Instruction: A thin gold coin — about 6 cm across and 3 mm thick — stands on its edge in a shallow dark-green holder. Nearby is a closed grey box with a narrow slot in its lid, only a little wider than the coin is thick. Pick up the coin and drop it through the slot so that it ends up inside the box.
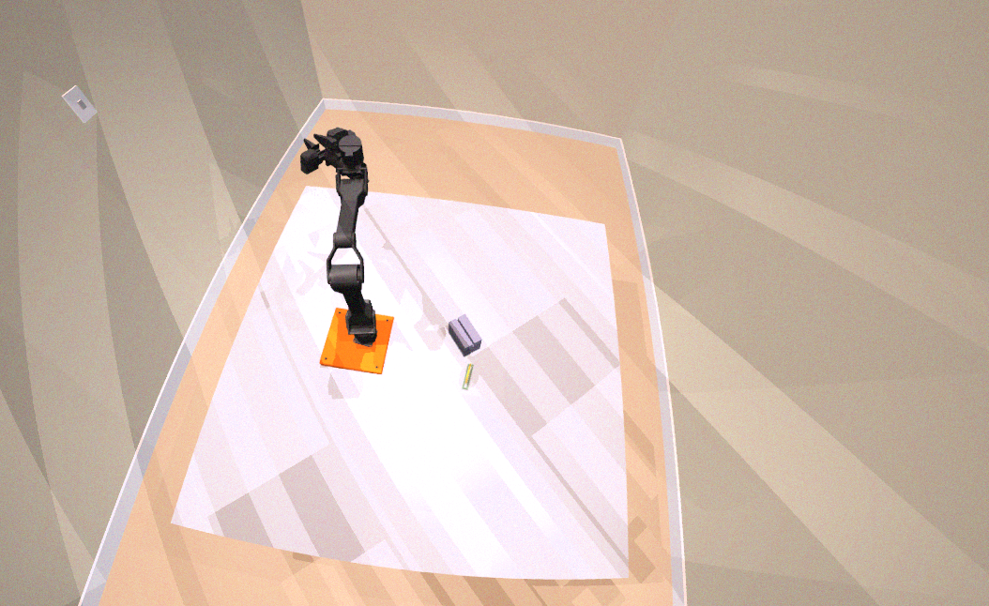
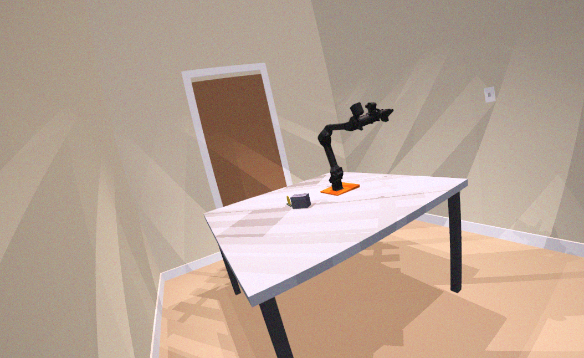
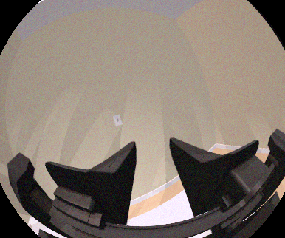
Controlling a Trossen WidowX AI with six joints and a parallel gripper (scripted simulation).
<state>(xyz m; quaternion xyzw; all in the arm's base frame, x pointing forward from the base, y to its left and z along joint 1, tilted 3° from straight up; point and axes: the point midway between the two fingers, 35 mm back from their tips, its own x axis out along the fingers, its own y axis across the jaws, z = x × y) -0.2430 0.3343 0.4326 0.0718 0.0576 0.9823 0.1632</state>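
The gold coin is 60 cm ahead of my gripper tip, 39 cm to the right of it and 43 cm below it.
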